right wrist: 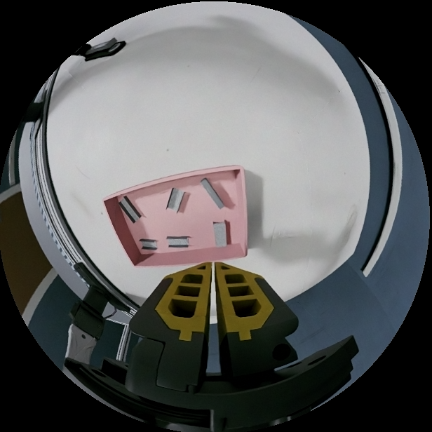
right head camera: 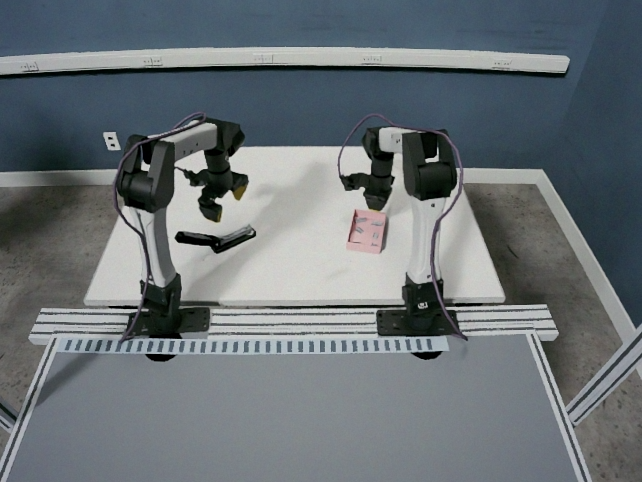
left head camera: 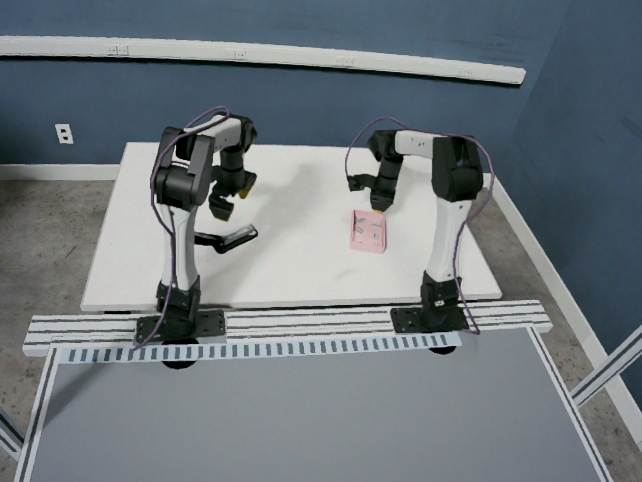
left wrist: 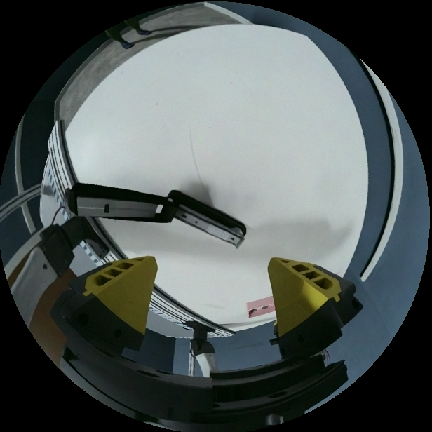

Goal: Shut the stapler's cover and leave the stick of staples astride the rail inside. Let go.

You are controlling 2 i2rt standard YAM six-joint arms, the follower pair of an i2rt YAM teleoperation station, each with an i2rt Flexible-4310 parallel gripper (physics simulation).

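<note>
The black stapler lies open on the white table at left. Its cover is swung back to the left, and its silver rail is exposed. A paler stretch shows near the rail's front end; I cannot tell if it is a staple stick. Several grey staple sticks lie in the pink tray. My left gripper is open above and behind the stapler. My right gripper is shut at the tray's far edge, with no stick visible between its fingers.
The pink tray also shows in the left wrist view, between the left fingers. The white table ends at the arm mounting rail in front. A blue wall stands behind the table.
</note>
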